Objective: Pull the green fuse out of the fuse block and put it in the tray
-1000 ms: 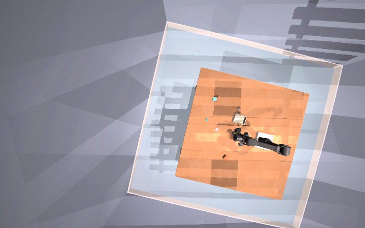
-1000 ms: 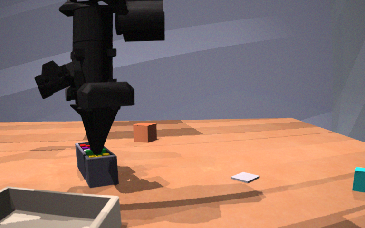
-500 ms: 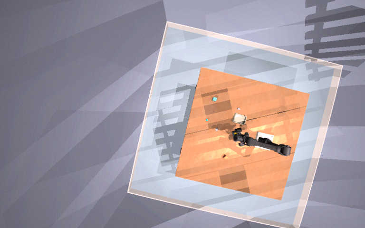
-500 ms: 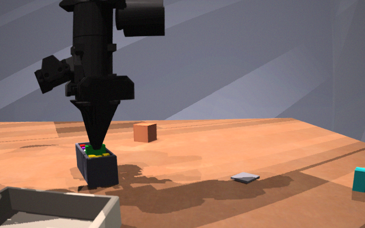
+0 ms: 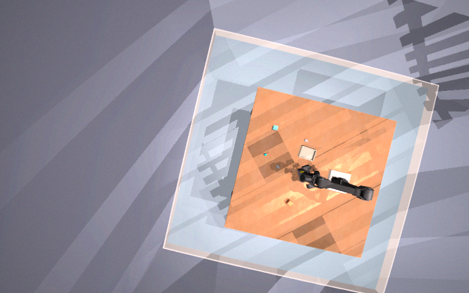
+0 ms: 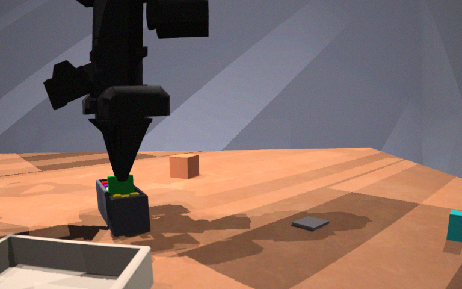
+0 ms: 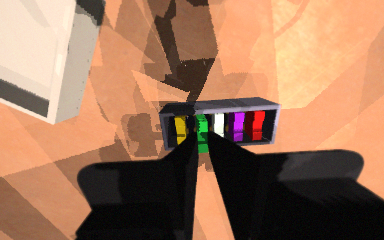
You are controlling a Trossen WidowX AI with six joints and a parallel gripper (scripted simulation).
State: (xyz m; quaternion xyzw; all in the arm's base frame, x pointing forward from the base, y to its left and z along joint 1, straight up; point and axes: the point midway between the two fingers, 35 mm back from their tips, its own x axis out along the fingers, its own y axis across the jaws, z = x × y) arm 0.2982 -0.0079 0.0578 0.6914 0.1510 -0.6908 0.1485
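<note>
Now: gripper tip 1 cm short of the yellow fuse, 2 cm to the left of it and 3 cm above it. Also, from my gripper tip: green fuse (1 cm below); then flat grey tile (21 cm ahead, 2 cm to the right, 5 cm below); then white tray (2 cm behind, 18 cm to the right, 5 cm below).
</note>
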